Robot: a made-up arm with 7 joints. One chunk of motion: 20 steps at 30 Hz.
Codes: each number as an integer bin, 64 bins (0 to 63) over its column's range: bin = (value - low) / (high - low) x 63, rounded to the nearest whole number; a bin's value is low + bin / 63 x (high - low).
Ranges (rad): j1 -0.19..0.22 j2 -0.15..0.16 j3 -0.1..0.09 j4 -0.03..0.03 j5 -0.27..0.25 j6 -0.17..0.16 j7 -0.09..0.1
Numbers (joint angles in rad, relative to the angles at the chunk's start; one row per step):
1: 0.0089 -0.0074 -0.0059 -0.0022 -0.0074 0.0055 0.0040
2: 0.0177 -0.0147 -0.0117 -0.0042 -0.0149 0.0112 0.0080
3: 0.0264 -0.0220 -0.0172 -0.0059 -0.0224 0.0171 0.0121
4: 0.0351 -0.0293 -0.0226 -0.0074 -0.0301 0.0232 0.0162
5: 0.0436 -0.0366 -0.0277 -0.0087 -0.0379 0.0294 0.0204
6: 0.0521 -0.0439 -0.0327 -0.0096 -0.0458 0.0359 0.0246
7: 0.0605 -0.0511 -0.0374 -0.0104 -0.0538 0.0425 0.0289
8: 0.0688 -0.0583 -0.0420 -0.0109 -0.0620 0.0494 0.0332
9: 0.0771 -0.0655 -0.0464 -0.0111 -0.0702 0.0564 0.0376
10: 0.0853 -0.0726 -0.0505 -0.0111 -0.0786 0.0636 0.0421
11: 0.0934 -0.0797 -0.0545 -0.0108 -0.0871 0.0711 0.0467
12: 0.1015 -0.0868 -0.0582 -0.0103 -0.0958 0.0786 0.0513
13: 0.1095 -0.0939 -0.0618 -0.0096 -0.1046 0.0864 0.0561
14: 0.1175 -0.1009 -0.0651 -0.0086 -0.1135 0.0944 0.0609
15: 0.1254 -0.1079 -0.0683 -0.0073 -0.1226 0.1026 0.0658
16: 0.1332 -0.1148 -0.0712 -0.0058 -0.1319 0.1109 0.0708
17: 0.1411 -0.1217 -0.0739 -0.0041 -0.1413 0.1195 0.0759
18: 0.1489 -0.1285 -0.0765 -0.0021 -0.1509 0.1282 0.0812
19: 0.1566 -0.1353 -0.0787 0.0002 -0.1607 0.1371 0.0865
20: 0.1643 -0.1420 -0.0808 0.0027 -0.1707 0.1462 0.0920
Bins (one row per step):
1: 31 29 31 29 32 34 31
2: 32 27 29 27 31 35 32
3: 33 26 27 25 30 36 34
4: 35 25 26 24 29 37 35
5: 36 23 24 22 28 38 37
6: 37 22 22 21 27 39 38
7: 38 20 21 21 26 41 39
8: 40 19 19 20 25 42 41
9: 41 17 18 20 24 43 42
10: 42 16 16 20 23 45 44
11: 44 14 15 20 22 46 45
12: 45 13 14 21 21 47 47
13: 46 11 13 21 20 49 48
14: 47 10 12 22 19 50 50
15: 48 9 11 24 18 52 52
16: 50 7 10 25 17 54 53
17: 51 6 9 27 16 55 55
18: 52 4 8 29 14 57 57
19: 53 3 7 32 13 59 59
20: 54 2 6 34 12 60 60

